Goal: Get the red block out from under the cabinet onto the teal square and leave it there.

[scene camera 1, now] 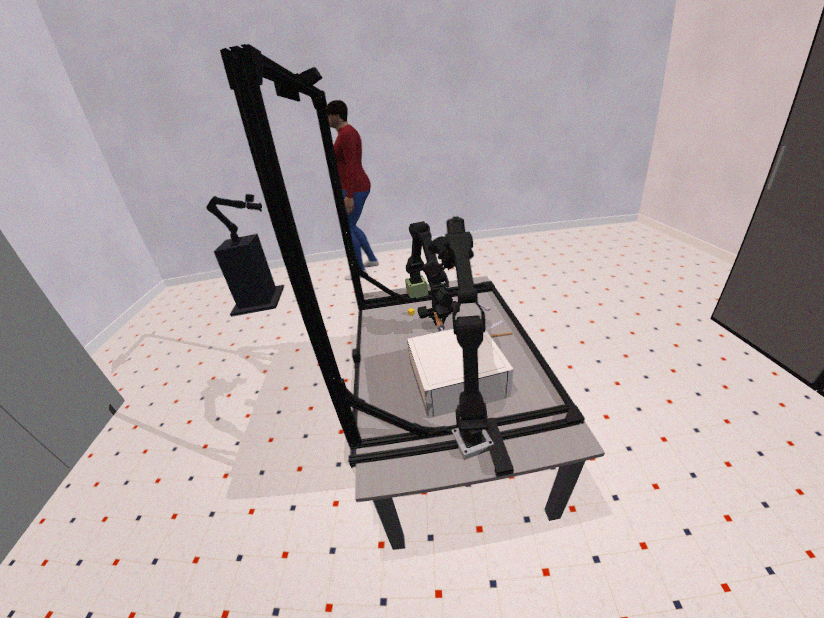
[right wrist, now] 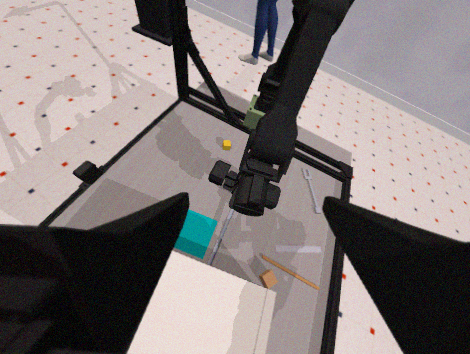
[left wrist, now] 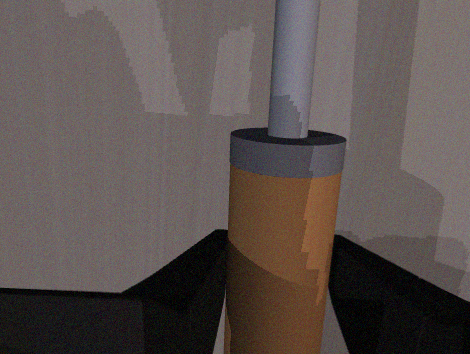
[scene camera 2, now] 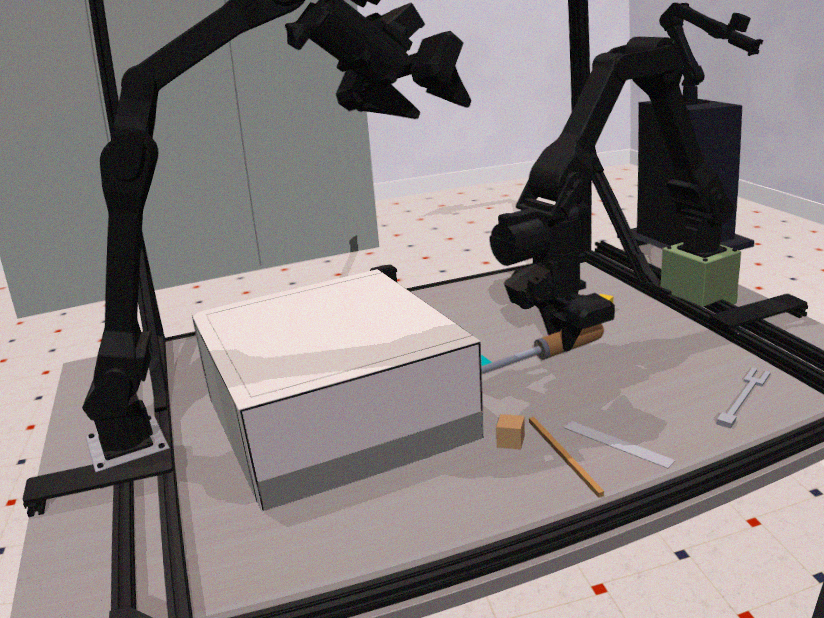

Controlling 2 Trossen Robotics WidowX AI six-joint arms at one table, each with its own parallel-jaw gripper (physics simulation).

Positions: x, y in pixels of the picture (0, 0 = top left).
my right gripper: scene camera 1 441, 268; right wrist; scene camera 2; not seen in the left wrist view (out of frame)
same spot on my right gripper: [scene camera 2: 388, 100] = [right wrist: 145, 271]
